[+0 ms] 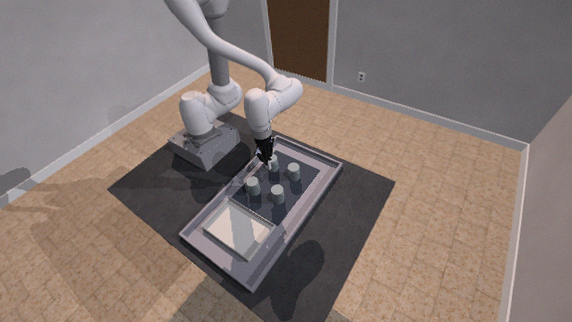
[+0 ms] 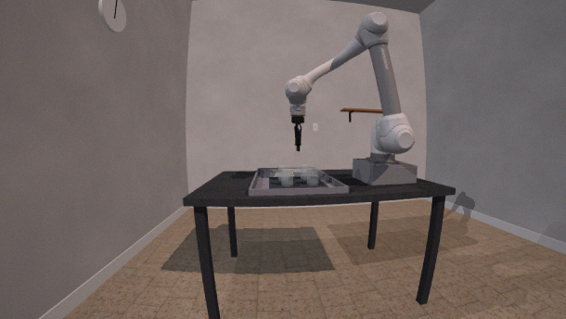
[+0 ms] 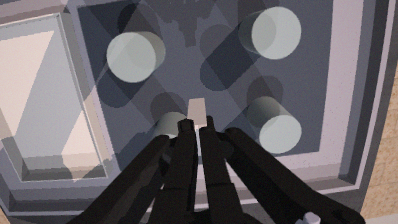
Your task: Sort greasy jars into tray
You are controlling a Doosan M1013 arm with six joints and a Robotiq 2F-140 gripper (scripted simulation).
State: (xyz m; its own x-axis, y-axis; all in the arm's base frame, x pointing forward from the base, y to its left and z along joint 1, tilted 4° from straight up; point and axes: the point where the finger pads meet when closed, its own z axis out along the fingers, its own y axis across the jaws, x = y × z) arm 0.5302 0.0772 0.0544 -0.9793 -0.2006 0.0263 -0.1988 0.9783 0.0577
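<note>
My hand is 18 cm above the dark drying mat, 3 cm to the right of it and 1 cm short of it. The rest, counted from my hand: tray 28 cm to the right, 17 cm below, 7 cm ahead.
</note>
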